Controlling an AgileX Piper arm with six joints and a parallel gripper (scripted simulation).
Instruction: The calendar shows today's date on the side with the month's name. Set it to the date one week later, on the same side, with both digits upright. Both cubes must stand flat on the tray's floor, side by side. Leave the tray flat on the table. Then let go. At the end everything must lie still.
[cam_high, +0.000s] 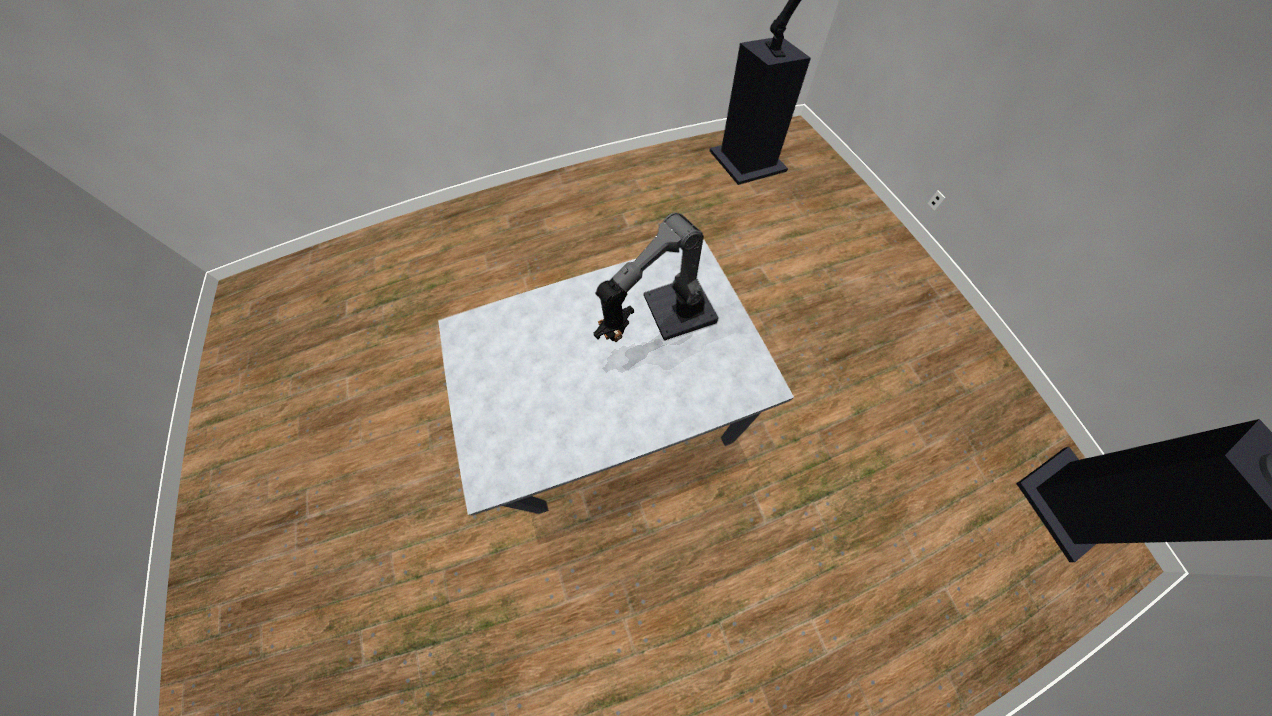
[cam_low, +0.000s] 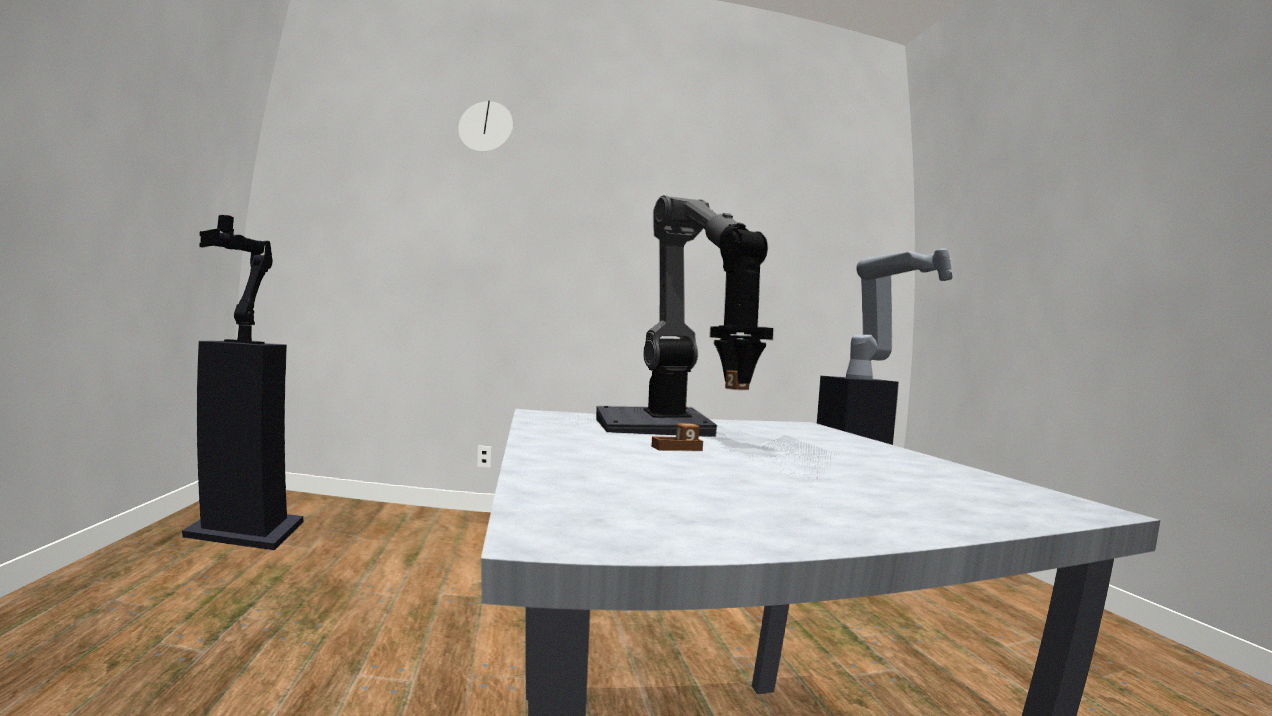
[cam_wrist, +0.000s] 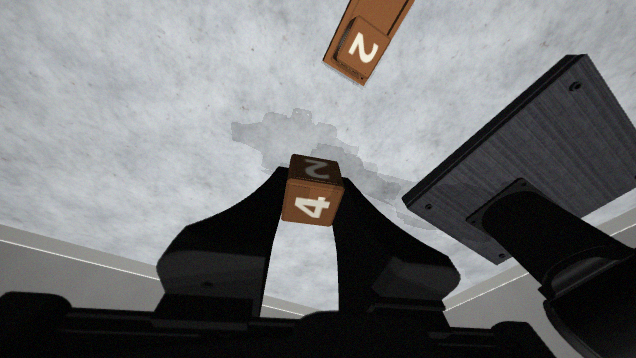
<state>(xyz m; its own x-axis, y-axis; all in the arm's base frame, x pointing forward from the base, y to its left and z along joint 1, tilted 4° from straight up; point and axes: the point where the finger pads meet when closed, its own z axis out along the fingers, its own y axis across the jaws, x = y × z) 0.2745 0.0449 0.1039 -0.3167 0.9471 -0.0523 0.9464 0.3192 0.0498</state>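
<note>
Right now my hand is 11 cm above the tray and 10 cm to the left of it. Also, from my hand: brown cube right at my hand.
</note>
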